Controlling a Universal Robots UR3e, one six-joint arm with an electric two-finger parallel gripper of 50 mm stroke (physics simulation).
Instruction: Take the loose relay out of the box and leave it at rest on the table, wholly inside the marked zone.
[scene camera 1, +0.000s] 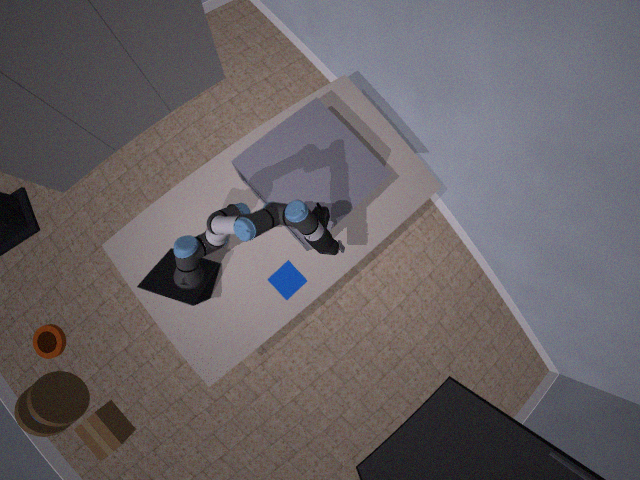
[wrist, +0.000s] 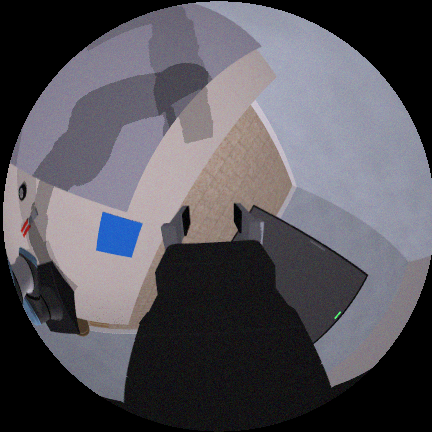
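Seen in the pictures: gripper, between the fingertips: (scene camera 1: 336, 249) (wrist: 211, 213); arm's base, origin of its link: (scene camera 1: 189, 277).
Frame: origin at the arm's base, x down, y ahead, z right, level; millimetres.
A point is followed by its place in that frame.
Observation:
The lavender box (scene camera 1: 289, 134) {y 697, x -85, z -328 mm} (wrist: 135, 155) {y 594, x -85, z 122 mm} stands on the table (scene camera 1: 217, 330) {y -55, x 118, z 272 mm} (wrist: 75, 220) {y 345, x 118, z 77 mm}, its closed top facing up. The relay does not show in either view; the inside of the box is hidden. The marked zone is a flat blue square (scene camera 1: 287, 280) {y 364, x 117, z 235 mm} (wrist: 119, 235) {y 373, x 117, z 240 mm} on the table, with nothing on it. My gripper (scene camera 1: 341, 248) {y 595, x -170, z 215 mm} (wrist: 211, 213) {y 595, x -170, z 215 mm} is open and empty. In the scene view it appears beside the box's near corner, over the table's long edge, and up and to the right of the blue square. Its fingers point away from the box.
My forearm crosses above the box's front edge and hides part of it. A black ring (wrist: 22, 191) and a red-handled tool (wrist: 26, 227) lie on the table near the robot's base (scene camera 1: 155, 281) {y -117, x -51, z -51 mm}. A dark cabinet (scene camera 1: 465, 428) (wrist: 310, 275) stands apart from the table.

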